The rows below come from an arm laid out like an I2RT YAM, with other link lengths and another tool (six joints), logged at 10 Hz.
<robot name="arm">
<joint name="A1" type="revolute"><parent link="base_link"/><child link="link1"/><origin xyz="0 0 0.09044" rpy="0 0 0"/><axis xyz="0 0 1"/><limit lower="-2.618" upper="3.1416"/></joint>
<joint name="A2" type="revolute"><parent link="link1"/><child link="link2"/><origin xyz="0.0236 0.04 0.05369" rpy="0 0 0"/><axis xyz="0 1 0"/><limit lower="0" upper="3.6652"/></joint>
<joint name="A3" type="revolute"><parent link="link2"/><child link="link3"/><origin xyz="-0.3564 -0.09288 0" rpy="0 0 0"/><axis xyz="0 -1 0"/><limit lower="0" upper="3.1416"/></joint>
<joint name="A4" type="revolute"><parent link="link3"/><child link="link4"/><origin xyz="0.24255 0.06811 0.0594" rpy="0 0 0"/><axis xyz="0 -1 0"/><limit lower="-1.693" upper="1.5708"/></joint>
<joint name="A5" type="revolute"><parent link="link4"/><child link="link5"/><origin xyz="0.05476 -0.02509 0.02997" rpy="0 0 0"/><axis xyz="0 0 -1"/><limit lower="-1.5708" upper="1.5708"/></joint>
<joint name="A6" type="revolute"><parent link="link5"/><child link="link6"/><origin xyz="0.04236 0 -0.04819" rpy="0 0 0"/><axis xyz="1 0 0"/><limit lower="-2.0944" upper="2.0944"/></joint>
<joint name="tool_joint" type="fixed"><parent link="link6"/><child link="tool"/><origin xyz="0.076 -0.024 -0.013" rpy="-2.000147 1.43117 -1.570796"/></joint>
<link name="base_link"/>
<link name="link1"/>
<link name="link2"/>
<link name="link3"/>
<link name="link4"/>
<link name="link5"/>
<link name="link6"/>
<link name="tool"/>
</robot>
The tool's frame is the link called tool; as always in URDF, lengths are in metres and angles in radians.
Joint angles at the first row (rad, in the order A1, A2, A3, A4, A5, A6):
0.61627, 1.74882, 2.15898, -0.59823, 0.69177, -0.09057
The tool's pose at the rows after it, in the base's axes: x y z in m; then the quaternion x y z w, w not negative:
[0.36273 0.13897 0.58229 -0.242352 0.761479 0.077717 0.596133]
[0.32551 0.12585 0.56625 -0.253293 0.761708 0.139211 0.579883]
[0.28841 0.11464 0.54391 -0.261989 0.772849 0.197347 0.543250]
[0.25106 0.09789 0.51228 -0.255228 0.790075 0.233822 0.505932]
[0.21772 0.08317 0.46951 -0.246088 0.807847 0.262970 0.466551]
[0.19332 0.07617 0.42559 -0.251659 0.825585 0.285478 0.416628]
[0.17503 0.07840 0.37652 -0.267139 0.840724 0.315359 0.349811]
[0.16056 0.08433 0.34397 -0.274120 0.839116 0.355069 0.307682]
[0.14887 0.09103 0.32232 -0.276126 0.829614 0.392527 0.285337]
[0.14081 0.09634 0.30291 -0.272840 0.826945 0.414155 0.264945]
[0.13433 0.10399 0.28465 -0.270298 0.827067 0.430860 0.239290]
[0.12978 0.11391 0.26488 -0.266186 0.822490 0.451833 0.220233]
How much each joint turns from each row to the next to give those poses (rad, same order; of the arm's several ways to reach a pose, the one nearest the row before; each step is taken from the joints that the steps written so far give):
0.00039, -0.12485, -0.16622, 0.00879, -0.09470, 0.07702
0.00000, -0.13529, -0.16395, -0.01205, -0.11134, 0.07631
0.00117, -0.11170, -0.12144, -0.06883, -0.11058, 0.07958
0.00028, -0.11694, -0.15027, -0.04948, -0.06467, 0.07242
0.00004, -0.11308, -0.18161, -0.01436, -0.05741, 0.06266
0.00002, -0.07478, -0.15665, -0.01123, -0.07133, 0.02578
0.00000, -0.03669, -0.15546, 0.00911, -0.10696, 0.00646
0.00432, -0.02584, -0.11262, 0.03930, -0.10223, 0.01998
0.01502, -0.02471, -0.08689, 0.05633, -0.07539, 0.03233
0.02324, -0.00722, -0.07146, 0.04858, -0.03637, 0.03617
0.03661, 0.01252, -0.05915, 0.04524, -0.02465, 0.03999
0.03564, 0.01974, -0.07188, 0.08631, -0.02810, 0.04637

